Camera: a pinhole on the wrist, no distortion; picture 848 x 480 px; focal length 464.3 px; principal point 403.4 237.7 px. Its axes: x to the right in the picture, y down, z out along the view. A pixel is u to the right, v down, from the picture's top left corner.
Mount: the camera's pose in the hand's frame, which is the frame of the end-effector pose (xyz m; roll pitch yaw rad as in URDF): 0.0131 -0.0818 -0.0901 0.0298 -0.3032 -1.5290
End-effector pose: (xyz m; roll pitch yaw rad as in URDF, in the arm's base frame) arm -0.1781 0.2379 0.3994 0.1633 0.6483 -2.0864
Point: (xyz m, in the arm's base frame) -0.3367 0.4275 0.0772
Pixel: behind the camera
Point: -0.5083 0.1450 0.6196
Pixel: 680 303
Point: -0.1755 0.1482 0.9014
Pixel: 367 50
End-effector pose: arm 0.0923 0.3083 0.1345 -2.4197 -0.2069 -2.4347
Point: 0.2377 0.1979 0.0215
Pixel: 515 129
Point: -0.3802 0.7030 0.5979
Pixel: behind the camera
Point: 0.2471 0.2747 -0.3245
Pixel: 306 95
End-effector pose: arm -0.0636 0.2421 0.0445 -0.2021 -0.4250 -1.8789
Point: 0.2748 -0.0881 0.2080
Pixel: outside the picture
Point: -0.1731 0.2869 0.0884
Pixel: 773 224
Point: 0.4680 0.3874 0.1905
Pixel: 125 83
